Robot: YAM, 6 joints.
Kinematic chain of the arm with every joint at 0, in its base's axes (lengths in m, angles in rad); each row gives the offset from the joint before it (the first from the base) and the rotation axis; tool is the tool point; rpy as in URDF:
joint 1: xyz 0 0 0.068 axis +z
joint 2: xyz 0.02 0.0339 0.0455 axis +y
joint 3: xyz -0.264 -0.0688 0 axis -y
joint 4: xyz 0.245 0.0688 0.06 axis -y
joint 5: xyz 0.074 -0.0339 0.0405 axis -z
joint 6: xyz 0.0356 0 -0.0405 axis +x
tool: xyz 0 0 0 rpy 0 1.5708 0
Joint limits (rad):
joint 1: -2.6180..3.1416
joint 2: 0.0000..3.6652
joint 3: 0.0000..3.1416
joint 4: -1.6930..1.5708
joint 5: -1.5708..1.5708
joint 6: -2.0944..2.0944
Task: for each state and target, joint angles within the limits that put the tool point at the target. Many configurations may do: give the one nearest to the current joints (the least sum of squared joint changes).
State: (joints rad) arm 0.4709 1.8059 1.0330 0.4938 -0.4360 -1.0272
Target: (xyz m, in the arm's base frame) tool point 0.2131 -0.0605 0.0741
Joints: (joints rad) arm -0.3315 1.6013 0.3391 0.3014 -0.3485 -1.0272
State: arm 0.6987 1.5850 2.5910 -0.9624 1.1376 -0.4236
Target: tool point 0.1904 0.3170 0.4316
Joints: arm 1.1158 1.8520 2.1614 -1.1514 1.0990 -0.4236
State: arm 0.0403 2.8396 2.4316 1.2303 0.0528 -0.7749
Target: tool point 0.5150 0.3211 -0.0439
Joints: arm 0.5586 3.2711 2.4864 0.8517 0.0177 -0.7749
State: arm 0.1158 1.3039 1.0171 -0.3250 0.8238 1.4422
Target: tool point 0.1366 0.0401 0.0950
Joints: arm 0.4567 1.3452 0.3341 -0.5756 0.7492 1.4422
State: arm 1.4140 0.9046 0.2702 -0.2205 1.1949 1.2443
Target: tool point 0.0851 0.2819 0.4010
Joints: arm 1.3838 1.3098 1.2075 0.0780 1.0693 1.2443
